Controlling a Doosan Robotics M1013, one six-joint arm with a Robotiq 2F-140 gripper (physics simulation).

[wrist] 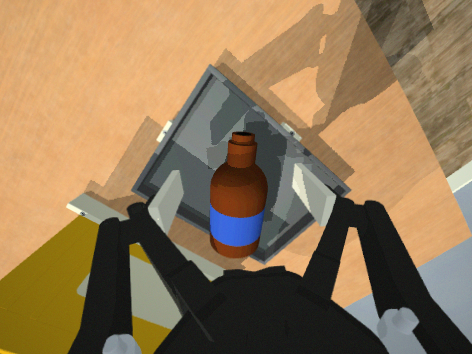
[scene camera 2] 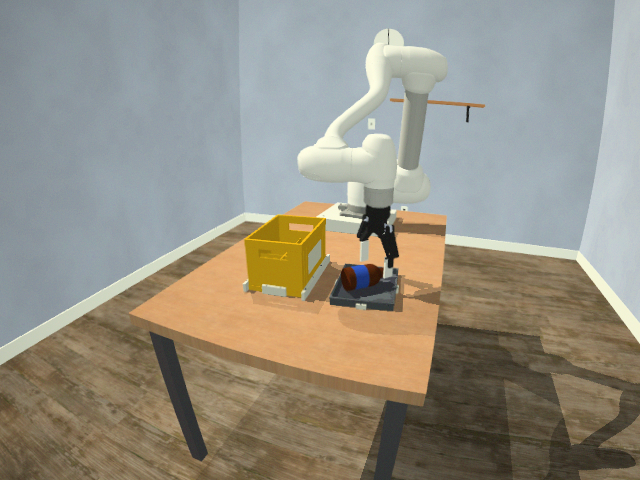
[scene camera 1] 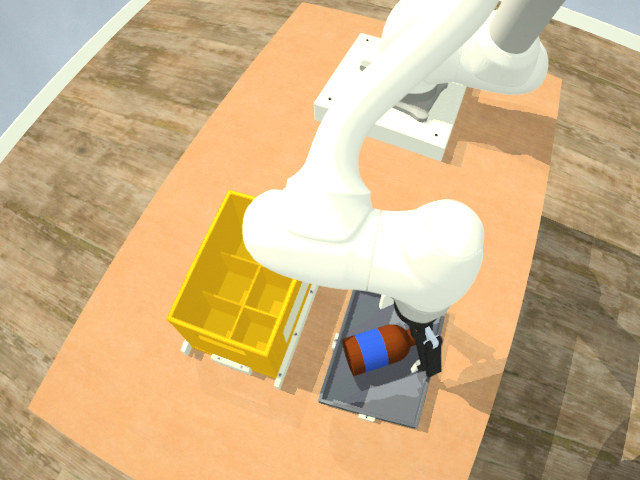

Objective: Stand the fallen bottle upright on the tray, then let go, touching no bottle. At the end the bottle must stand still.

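Frame: origin at the arm's base, x ahead, y left, z up, level; centimetres.
Where they show: gripper, fingertip midpoint: (wrist: 238,178) (scene camera 2: 375,268) (scene camera 1: 402,335); arm's base at its link origin: (scene camera 2: 362,214).
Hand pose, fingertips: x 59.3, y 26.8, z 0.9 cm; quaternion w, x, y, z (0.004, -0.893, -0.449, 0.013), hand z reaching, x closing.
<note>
Things, the pixels of their centre, and the offset from my fingertips.
- brown bottle at the middle of its body: (wrist: 238,193) (scene camera 1: 387,345) (scene camera 2: 367,275) dz -1.9, dx +2.4, dy -1.8 cm
- grey tray at the middle of its body: (wrist: 243,186) (scene camera 1: 384,354) (scene camera 2: 366,285) dz -4.8, dx +3.4, dy -1.4 cm
- yellow crate at the middle of its body: (scene camera 1: 252,286) (wrist: 119,319) (scene camera 2: 288,252) dz +2.7, dx +6.1, dy -28.8 cm
A brown bottle (scene camera 1: 373,350) (scene camera 2: 361,276) (wrist: 237,227) with a blue label lies on its side in the grey tray (scene camera 1: 398,405) (scene camera 2: 361,302) (wrist: 185,135). In scene camera 1 its base is toward the crate and its neck points right, partly behind the gripper. My gripper (scene camera 1: 400,333) (scene camera 2: 375,259) (wrist: 238,178) is open and empty, pointing down over the tray's right part. In the wrist view the pale finger pads stand apart on either side of the bottle, with a gap on both sides. In scene camera 2 the nearer fingertip is low, beside the neck end.
A yellow crate (scene camera 1: 204,268) (scene camera 2: 276,271) (wrist: 45,270) with divided compartments stands left of the tray in both scene views, with white rails (scene camera 1: 295,335) at its foot. Small white brackets (scene camera 1: 366,417) (scene camera 2: 361,306) hold the tray's sides. The tray's low rim surrounds the bottle. The arm reaches over the crate's back part.
</note>
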